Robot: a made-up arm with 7 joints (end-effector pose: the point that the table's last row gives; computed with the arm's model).
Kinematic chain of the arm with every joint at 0, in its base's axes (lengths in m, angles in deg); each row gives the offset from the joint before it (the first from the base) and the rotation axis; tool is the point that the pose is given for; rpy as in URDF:
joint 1: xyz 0 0 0.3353 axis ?
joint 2: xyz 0 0 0 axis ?
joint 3: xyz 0 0 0.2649 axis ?
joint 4: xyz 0.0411 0 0 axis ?
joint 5: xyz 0.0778 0 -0.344 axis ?
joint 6: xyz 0 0 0 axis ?
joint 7: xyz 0.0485 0 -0.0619 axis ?
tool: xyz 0 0 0 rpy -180 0 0
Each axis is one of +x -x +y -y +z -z.
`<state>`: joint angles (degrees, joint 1 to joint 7).
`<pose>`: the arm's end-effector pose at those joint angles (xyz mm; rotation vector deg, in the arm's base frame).
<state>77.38 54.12 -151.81 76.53 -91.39 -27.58 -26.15</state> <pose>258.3 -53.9 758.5 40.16 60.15 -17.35</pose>
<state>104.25 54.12 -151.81 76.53 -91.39 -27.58 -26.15</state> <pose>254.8 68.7 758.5 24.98 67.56 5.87</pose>
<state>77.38 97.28 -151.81 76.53 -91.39 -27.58 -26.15</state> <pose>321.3 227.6 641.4 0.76 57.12 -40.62</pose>
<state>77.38 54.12 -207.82 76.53 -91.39 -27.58 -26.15</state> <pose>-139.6 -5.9 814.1 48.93 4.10 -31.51</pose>
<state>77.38 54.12 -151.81 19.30 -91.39 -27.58 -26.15</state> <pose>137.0 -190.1 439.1 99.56 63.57 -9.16</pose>
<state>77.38 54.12 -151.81 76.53 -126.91 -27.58 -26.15</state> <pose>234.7 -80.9 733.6 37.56 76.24 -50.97</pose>
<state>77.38 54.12 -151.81 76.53 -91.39 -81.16 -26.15</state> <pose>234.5 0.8 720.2 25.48 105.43 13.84</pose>
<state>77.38 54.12 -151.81 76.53 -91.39 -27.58 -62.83</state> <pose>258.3 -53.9 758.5 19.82 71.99 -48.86</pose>
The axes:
joint 1: +z
joint 2: +y
joint 3: +z
joint 4: -y
joint 5: -z
joint 6: +y
joint 7: -z

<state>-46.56 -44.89 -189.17 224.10 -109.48 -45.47 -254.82</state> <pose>-204.3 54.0 837.0 40.02 -36.07 -54.02</pose>
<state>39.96 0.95 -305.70 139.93 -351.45 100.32 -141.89</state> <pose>-23.9 283.7 894.6 -81.53 140.09 57.56</pose>
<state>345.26 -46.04 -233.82 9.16 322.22 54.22 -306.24</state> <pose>74.5 128.5 174.9 64.47 61.85 36.95</pose>
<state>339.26 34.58 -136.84 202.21 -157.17 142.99 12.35</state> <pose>437.5 16.9 675.3 -140.41 -30.33 22.97</pose>
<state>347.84 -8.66 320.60 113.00 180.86 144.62 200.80</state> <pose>90.9 -200.5 893.0 -89.59 56.79 111.34</pose>
